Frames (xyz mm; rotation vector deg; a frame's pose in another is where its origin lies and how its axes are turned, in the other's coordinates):
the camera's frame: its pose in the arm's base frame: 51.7 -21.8 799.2 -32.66 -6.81 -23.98
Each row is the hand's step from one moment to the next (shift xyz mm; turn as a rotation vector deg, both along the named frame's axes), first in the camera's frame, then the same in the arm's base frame.
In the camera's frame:
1: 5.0 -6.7 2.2 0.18 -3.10 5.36
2: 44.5 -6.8 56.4 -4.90 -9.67 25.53
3: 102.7 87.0 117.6 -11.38 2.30 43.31
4: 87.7 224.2 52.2 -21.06 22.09 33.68
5: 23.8 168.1 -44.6 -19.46 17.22 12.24
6: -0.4 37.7 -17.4 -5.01 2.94 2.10
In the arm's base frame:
1: 1.8 -5.6 6.3 -1.10 0.51 6.08
2: 37.9 10.0 60.6 -8.34 8.31 25.11
3: 130.2 94.3 78.0 -9.16 29.40 32.59
4: 173.3 168.2 -48.5 -9.78 42.59 12.50
5: 91.3 95.1 -115.9 -10.47 26.61 -2.68
6: 15.2 19.3 -33.5 -3.32 5.14 -0.83

